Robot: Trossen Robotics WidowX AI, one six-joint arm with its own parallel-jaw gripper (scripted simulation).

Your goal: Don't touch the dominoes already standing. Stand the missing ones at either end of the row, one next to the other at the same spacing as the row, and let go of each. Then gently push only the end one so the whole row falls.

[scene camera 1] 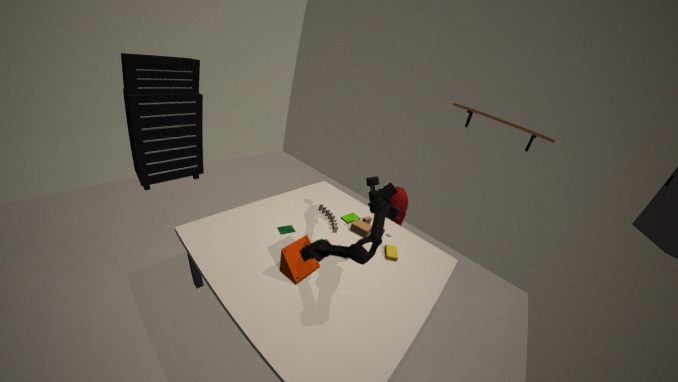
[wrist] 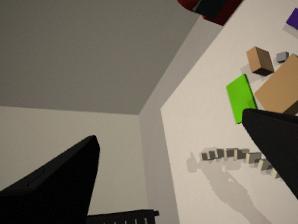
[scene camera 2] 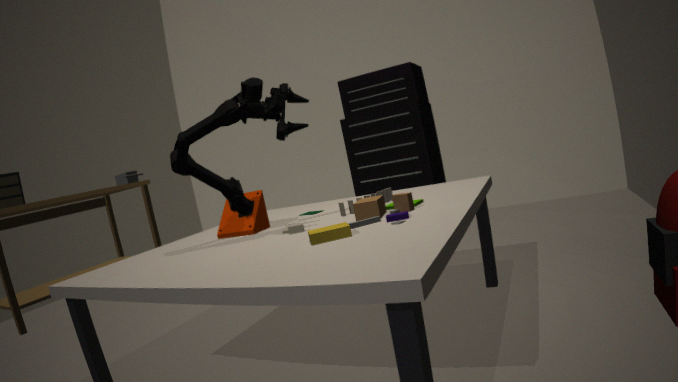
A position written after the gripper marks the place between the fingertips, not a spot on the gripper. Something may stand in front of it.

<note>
The gripper (scene camera 2: 308, 113) is open, holding nothing.
The gripper also shows in the wrist view (wrist: 170, 129).
</note>
